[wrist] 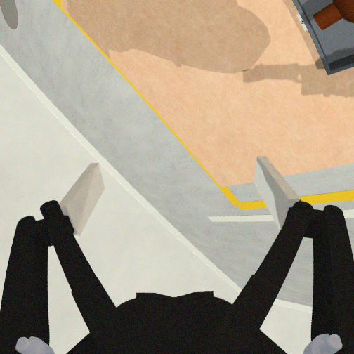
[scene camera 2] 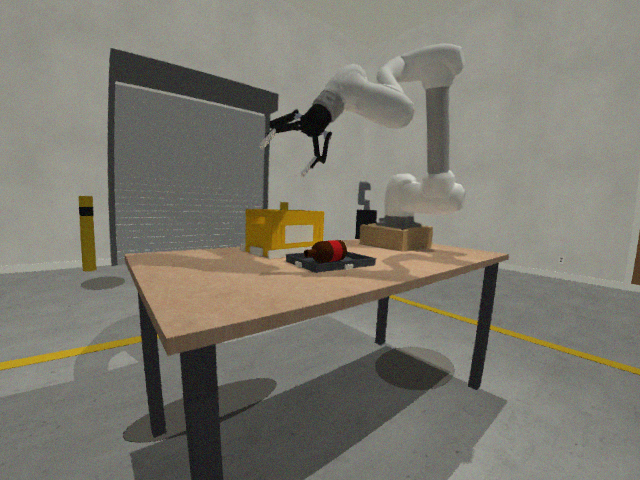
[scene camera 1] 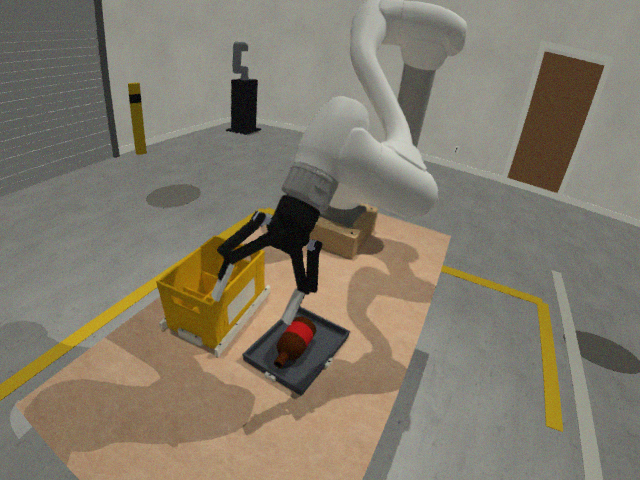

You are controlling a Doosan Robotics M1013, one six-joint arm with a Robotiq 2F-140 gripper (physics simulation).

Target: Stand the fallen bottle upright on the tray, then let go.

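Frame: origin at the arm's base, x ahead, y left, z up, level; metres.
Seen in the pictures: gripper, fingertip midpoint: point(scene camera 2: 281, 160) point(scene camera 1: 251, 311); arm's base at its link origin: point(scene camera 2: 398, 225) point(scene camera 1: 339, 211).
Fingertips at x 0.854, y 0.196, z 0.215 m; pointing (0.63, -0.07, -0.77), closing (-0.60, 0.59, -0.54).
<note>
Offsets run from my fingertips to a thing's top centre. "spot": to the spot under its first point. Level surfaces: height alone.
A brown bottle @(dx -0.185, dy -0.017, dz -0.245 m) point(scene camera 1: 293, 346) point(scene camera 2: 323, 252) with a red label lies on its side on the dark grey tray @(spot: dx -0.184, dy +0.082, dz -0.313 m) point(scene camera 1: 323, 367) point(scene camera 2: 364, 261). Its neck points toward the tray's near left side in scene camera 1. In the wrist view the bottle's neck point(wrist: 327, 17) shows at the upper right corner, with part of the tray point(wrist: 320, 47). My gripper point(scene camera 1: 251, 308) point(scene camera 2: 283, 160) point(wrist: 177, 172) is wide open and empty. It is tilted and hangs high above the table, well above the bottle and apart from it.
A yellow crate @(dx -0.204, dy -0.298, dz -0.149 m) point(scene camera 1: 193, 316) point(scene camera 2: 266, 235) with a white panel stands beside the tray, on the left in scene camera 1. The arm's wooden base block point(scene camera 1: 338, 238) point(scene camera 2: 395, 236) sits at the far end of the table @(dz -0.325 m) point(scene camera 1: 310, 439) point(scene camera 2: 232, 294).
</note>
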